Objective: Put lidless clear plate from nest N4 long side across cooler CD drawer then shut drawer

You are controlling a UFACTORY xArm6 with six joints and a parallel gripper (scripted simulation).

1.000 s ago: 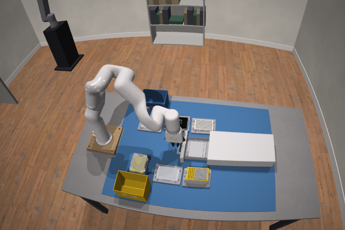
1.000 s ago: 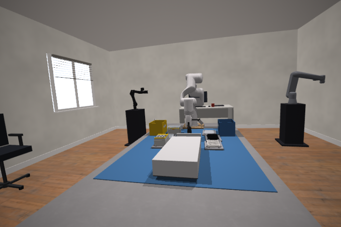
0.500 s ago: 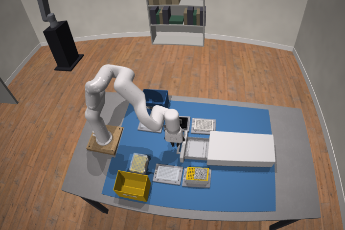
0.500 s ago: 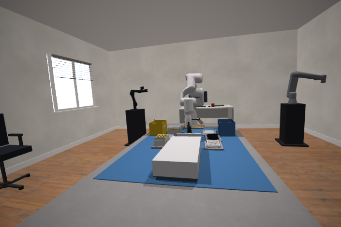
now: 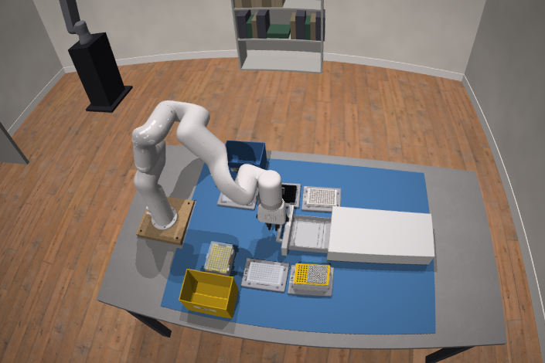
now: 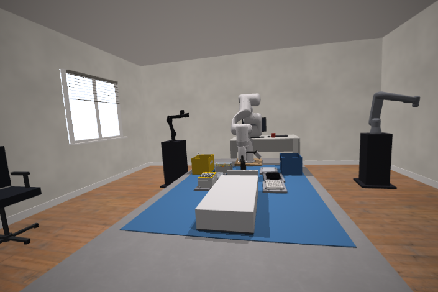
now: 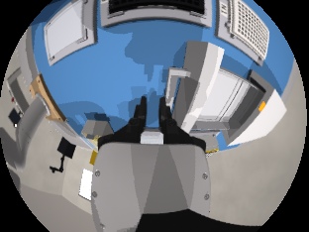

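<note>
The clear plate is 19 cm to the right of my hand, 5 cm below it and 2 cm ahead of it. Also, from my hand: drawer 16 cm ahead, 4 cm below, 2 cm to the left; black plate 19 cm to the left, 5 cm below, 2 cm behind; pale flat piece 19 cm behind, 15 cm to the left, 5 cm below.
</note>
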